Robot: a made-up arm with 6 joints. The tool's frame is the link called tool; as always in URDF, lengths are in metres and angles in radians. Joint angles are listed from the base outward.
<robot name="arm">
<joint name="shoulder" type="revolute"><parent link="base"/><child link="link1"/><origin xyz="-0.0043 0.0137 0.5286"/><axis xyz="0 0 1"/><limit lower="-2.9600" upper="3.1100"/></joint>
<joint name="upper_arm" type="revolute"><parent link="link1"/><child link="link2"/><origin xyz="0.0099 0.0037 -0.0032"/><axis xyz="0 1 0"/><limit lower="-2.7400" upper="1.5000"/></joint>
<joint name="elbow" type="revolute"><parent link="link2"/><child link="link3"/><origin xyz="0.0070 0.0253 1.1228"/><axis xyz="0 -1 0"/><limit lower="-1.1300" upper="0.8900"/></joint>
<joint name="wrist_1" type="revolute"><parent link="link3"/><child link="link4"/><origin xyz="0.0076 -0.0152 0.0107"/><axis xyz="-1 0 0"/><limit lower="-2.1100" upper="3.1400"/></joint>
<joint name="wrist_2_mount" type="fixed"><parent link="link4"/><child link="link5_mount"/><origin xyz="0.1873 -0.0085 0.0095"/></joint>
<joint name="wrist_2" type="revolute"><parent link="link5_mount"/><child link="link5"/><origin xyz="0.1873 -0.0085 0.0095"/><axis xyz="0 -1 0"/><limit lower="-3.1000" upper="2.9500"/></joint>
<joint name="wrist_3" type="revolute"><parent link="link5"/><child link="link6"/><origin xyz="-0.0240 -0.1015 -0.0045"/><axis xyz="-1 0 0"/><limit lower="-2.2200" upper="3.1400"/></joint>
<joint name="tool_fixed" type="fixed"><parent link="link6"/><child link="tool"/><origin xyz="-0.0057 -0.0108 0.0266" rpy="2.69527 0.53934 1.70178"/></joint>
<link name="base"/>
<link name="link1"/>
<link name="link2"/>
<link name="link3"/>
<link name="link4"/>
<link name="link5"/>
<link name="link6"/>
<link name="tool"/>
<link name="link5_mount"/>
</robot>
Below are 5 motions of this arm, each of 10 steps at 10 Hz.
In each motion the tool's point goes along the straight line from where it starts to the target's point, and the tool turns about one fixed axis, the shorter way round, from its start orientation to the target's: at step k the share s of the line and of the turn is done. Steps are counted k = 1, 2, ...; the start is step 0. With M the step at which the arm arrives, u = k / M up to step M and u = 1 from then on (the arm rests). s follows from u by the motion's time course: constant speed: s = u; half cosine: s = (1 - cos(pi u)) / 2; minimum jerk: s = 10 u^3 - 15 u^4 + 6 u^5.
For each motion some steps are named. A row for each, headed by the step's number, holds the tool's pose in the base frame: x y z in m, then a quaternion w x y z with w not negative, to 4 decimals.
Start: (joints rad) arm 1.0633 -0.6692 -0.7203 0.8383 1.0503 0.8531
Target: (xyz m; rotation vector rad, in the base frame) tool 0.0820 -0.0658 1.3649 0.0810 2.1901 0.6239
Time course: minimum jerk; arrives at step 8
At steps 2, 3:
2: -0.0959 -0.2749 1.4718 0.8788 -0.0323 0.3701 0.2996
3: -0.0618 -0.2349 1.4513 0.8183 -0.0201 0.4893 0.3010

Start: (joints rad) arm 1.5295 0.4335 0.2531 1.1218 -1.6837 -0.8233
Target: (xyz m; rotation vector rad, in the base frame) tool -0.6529 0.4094 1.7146 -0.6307 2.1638 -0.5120
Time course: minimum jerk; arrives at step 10
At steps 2, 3, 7, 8, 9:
2: -0.0010 0.8853 1.6358 0.3747 0.3198 0.7337 -0.4679
3: -0.0738 0.8322 1.6446 0.3863 0.2586 0.7646 -0.4464
7: -0.5401 0.4918 1.7010 0.4108 -0.1519 0.8610 -0.2584
8: -0.6128 0.4387 1.7098 0.4066 -0.2153 0.8595 -0.2228
9: -0.6470 0.4137 1.7139 0.4039 -0.2446 0.8572 -0.2057

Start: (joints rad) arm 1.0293 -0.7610 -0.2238 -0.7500 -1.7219 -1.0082
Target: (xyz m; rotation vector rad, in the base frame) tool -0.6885 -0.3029 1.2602 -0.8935 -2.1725 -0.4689
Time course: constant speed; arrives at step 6
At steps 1, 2, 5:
1: -0.1994 -0.3784 1.4559 0.4816 -0.1305 -0.8492 0.1727
2: -0.2972 -0.3633 1.4168 0.4649 -0.1772 -0.8614 0.1022
5: -0.5907 -0.3180 1.2993 0.3943 -0.3080 -0.8586 -0.1119

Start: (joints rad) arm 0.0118 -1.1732 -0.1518 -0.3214 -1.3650 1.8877
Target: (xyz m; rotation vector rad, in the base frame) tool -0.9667 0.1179 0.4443 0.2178 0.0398 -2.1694
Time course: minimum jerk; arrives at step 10
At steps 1, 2, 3, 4, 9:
1: -0.8551 -0.0811 1.2923 0.6621 -0.0660 0.5703 -0.4817
2: -0.8606 -0.0712 1.2501 0.6603 -0.0585 0.5479 -0.5103
3: -0.8725 -0.0501 1.1601 0.6535 -0.0421 0.4976 -0.5688
4: -0.8899 -0.0191 1.0281 0.6361 -0.0177 0.4183 -0.6481
9: -0.9657 0.1162 0.4516 0.4652 0.0873 0.0215 -0.8806

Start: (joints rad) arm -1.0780 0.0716 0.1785 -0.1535 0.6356 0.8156
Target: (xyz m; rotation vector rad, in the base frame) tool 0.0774 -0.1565 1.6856 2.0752 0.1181 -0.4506
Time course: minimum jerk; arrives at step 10
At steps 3, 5, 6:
3: 0.1134 -0.3753 1.6931 0.5490 0.7204 0.1056 -0.4104
5: 0.0989 -0.2872 1.6901 0.5284 0.7809 0.0833 -0.3226
6: 0.0911 -0.2395 1.6884 0.5145 0.8097 0.0708 -0.2732

